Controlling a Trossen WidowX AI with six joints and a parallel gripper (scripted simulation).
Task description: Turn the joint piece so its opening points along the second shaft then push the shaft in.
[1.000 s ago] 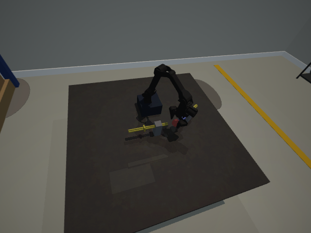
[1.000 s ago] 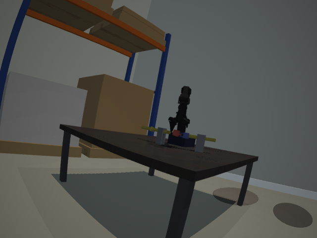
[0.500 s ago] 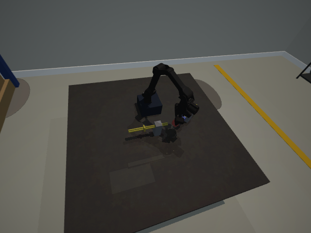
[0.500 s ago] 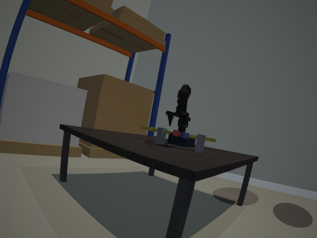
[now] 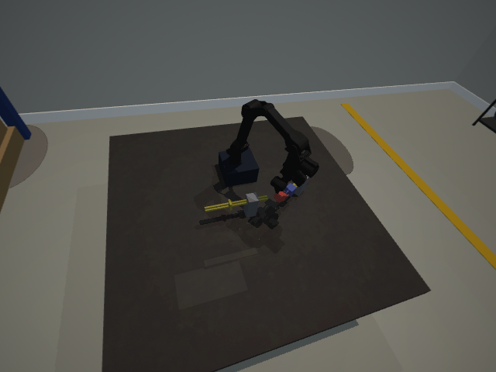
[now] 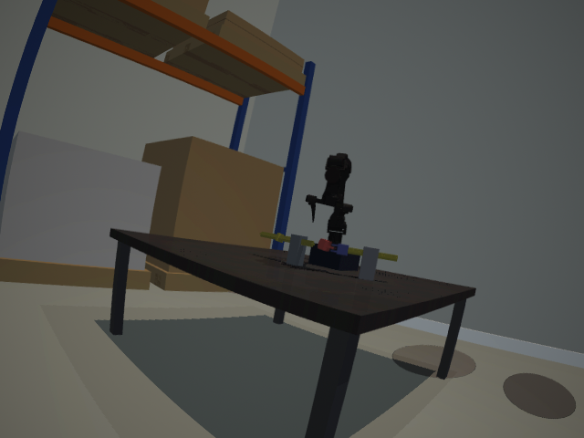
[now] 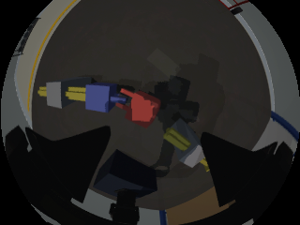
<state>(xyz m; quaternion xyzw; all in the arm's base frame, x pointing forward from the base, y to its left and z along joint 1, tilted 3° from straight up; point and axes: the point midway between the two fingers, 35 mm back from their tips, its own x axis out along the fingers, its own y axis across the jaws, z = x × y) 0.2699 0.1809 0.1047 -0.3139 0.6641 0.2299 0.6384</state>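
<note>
Now: gripper tip 10 mm past the red joint piece, 10 mm to the right of it and 80 mm above it.
</note>
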